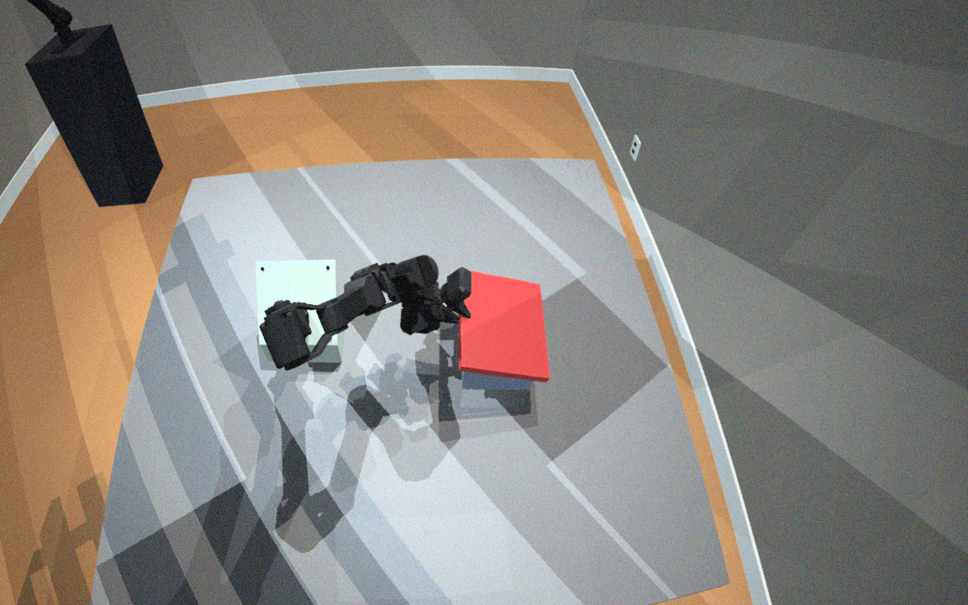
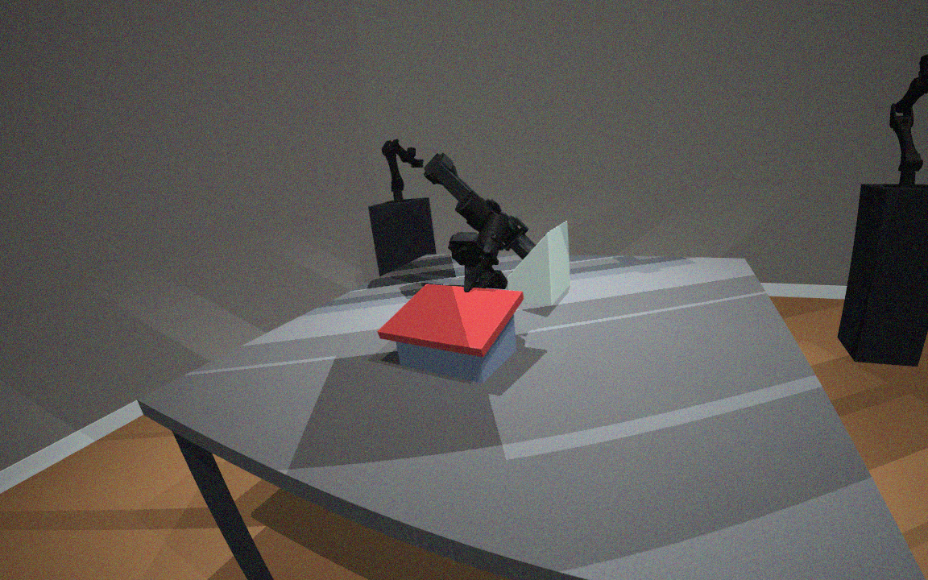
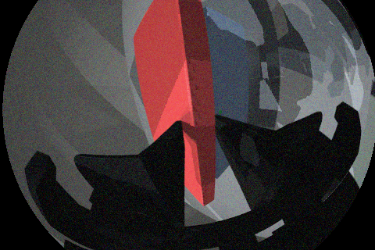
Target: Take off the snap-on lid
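Right now the red lid is 80 mm ahead of my gripper tip and 10 mm below it. From my gripper tip the other things lie so: storage box 70 mm ahead, 70 mm below.
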